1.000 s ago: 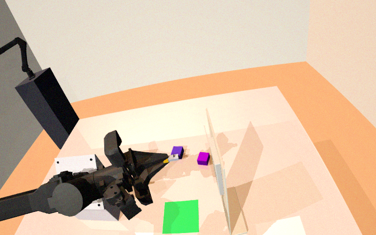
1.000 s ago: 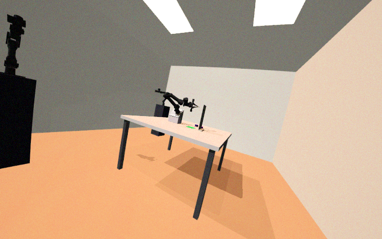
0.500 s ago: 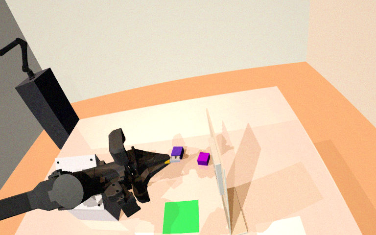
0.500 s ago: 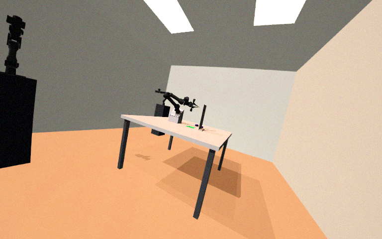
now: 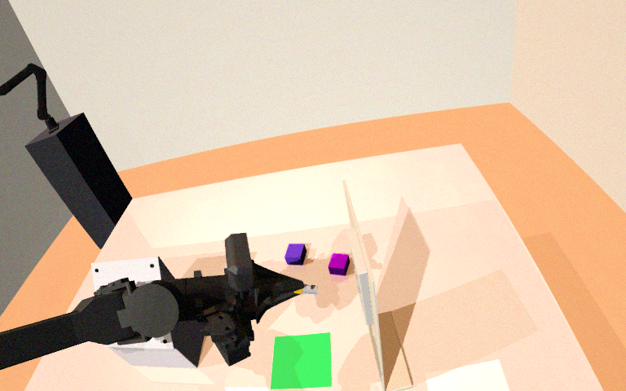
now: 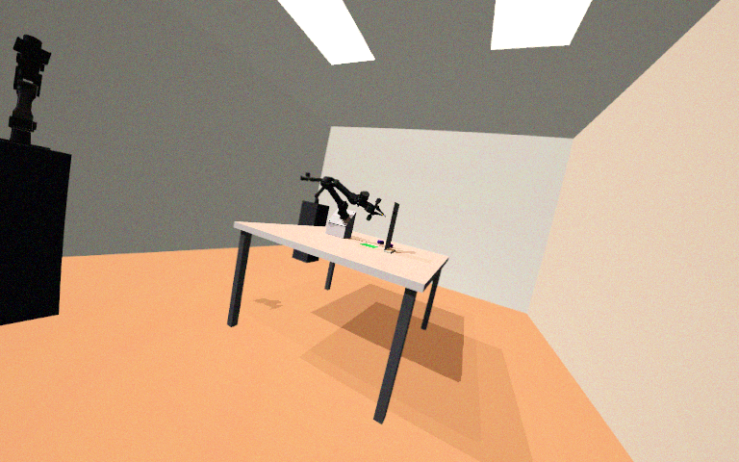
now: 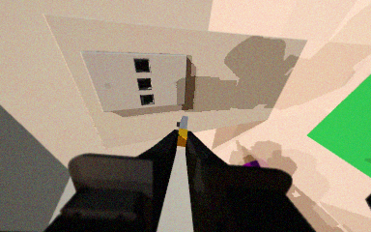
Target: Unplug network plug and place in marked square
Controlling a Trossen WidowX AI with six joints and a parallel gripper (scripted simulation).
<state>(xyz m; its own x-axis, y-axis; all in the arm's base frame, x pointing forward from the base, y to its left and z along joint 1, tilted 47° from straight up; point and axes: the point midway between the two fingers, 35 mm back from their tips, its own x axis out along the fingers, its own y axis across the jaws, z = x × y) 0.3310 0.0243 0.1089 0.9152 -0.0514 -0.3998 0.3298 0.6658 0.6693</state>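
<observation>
Right now my gripper tip is 250 mm above the green marked square and 60 mm past it. Also, from my gripper tip: upright panel 90 mm below, 90 mm ahead, 10 mm to the right; then network plug 10 mm ahead.
</observation>
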